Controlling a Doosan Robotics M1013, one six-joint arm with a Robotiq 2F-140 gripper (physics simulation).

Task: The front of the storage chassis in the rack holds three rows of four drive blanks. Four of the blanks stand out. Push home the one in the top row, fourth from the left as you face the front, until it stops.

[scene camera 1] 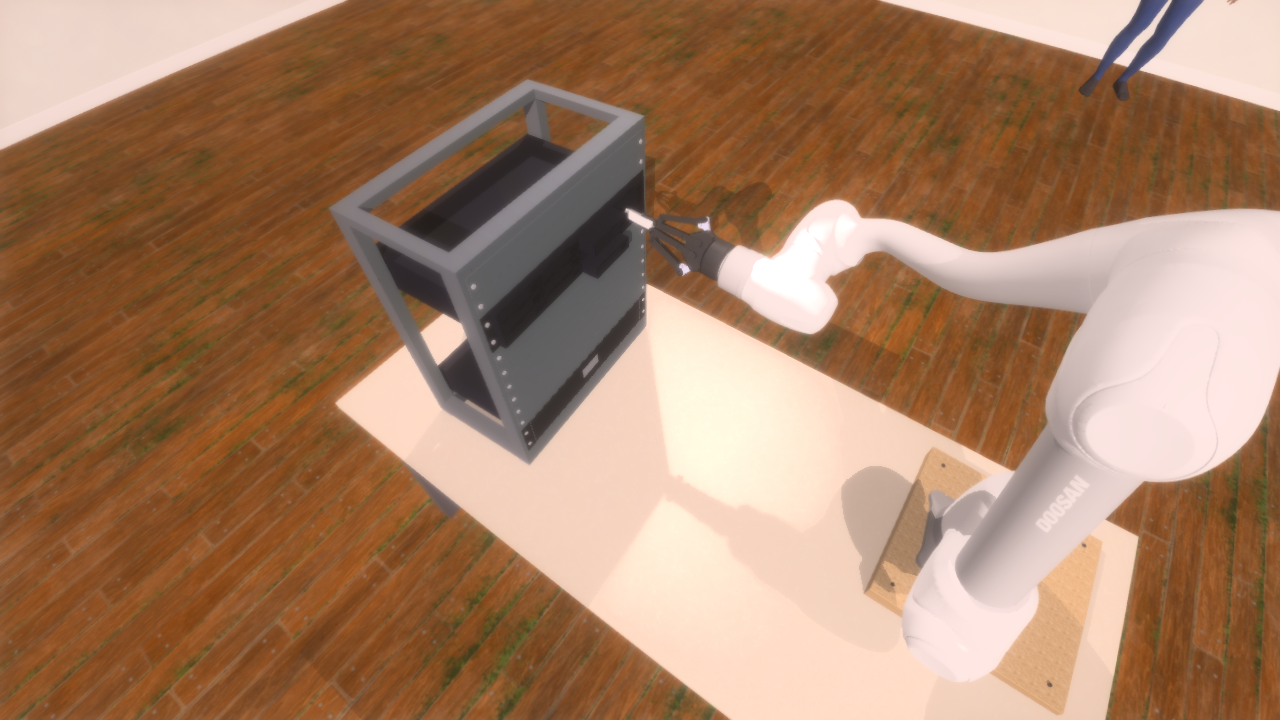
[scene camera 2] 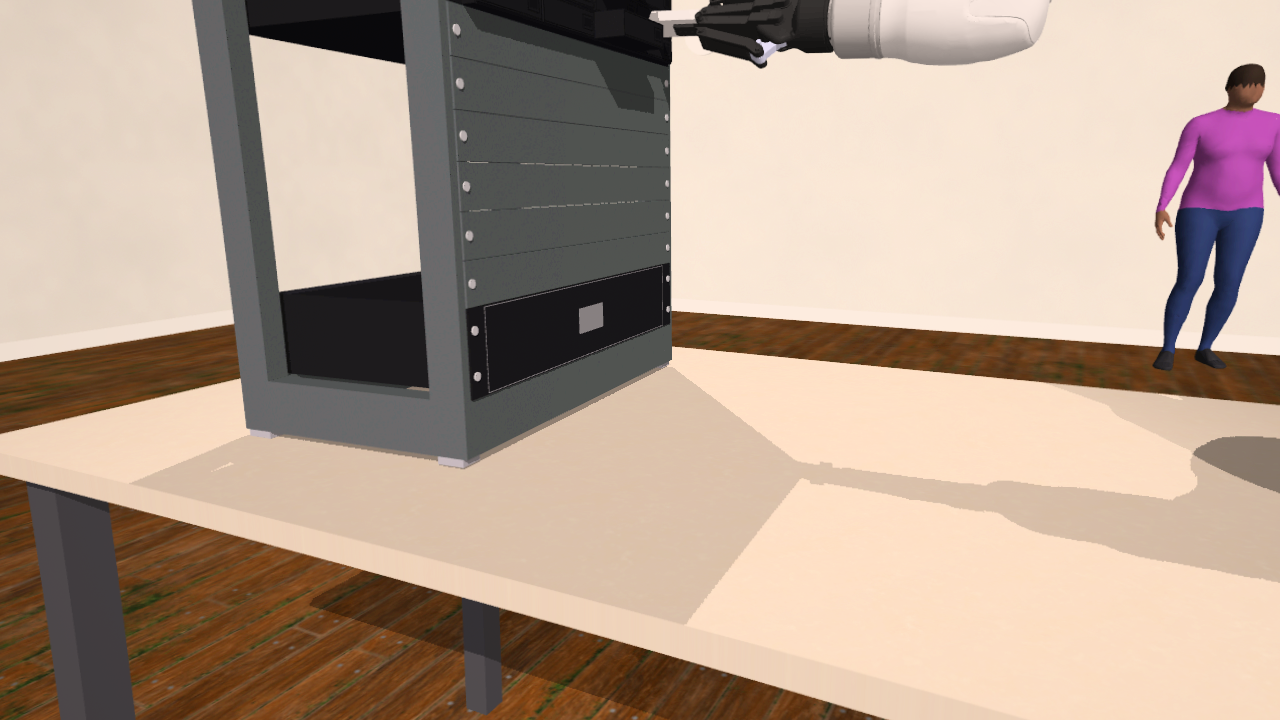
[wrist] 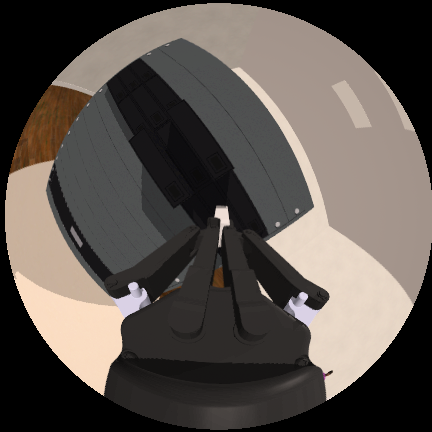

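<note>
The storage chassis is a black band across the front of the grey rack. In the wrist view its right end points to the lower right. The top-row fourth blank lies at that end, and its face looks about level with the chassis front. A blank left of it in the top row stands out, as does a lower blank. My gripper is shut and empty, with its pale tips at the chassis's right end. The tips hide part of that end; contact is unclear.
The rack stands on a pale table. Grey panels and a black unit with a pale label sit below the chassis. The arm base is on a wooden board. A person stands on the floor beyond.
</note>
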